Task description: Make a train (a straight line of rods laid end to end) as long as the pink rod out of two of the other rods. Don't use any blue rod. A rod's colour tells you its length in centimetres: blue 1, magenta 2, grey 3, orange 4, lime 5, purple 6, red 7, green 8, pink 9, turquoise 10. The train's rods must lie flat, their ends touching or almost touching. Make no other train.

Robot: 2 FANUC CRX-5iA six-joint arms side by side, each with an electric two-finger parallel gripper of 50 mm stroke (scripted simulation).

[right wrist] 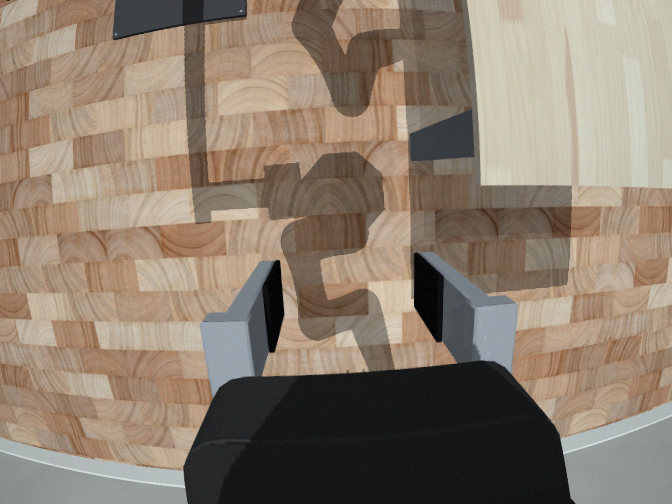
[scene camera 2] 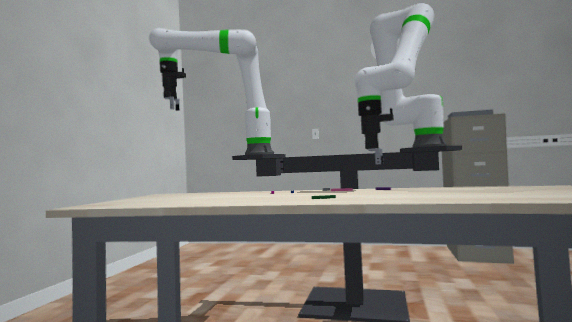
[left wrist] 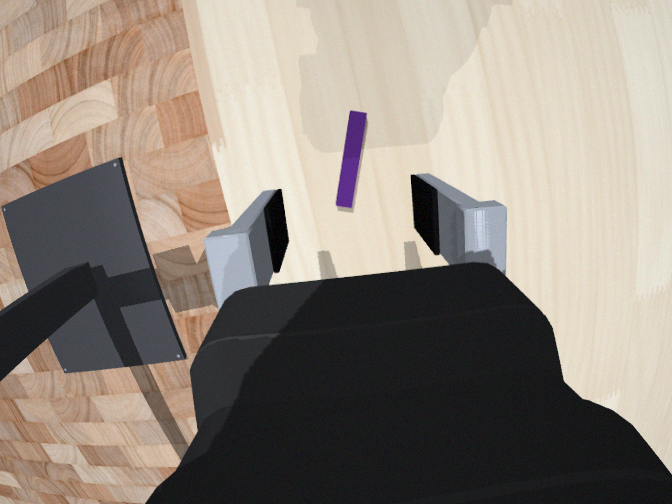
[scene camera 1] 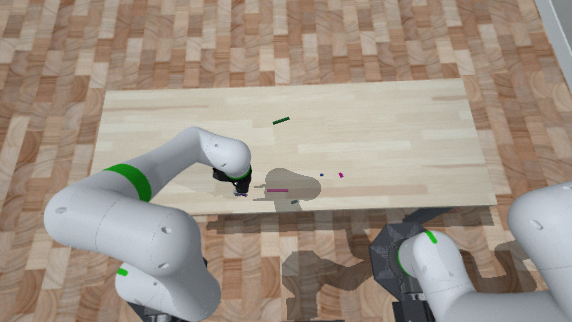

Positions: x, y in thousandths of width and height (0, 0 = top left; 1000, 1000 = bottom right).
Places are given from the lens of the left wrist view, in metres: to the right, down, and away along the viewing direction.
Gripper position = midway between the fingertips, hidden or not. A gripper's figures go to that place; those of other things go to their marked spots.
left gripper (left wrist: 520, 414): 0.01, -0.02, 0.16
purple rod (left wrist: 531, 247): 0.01, -0.08, 0.24
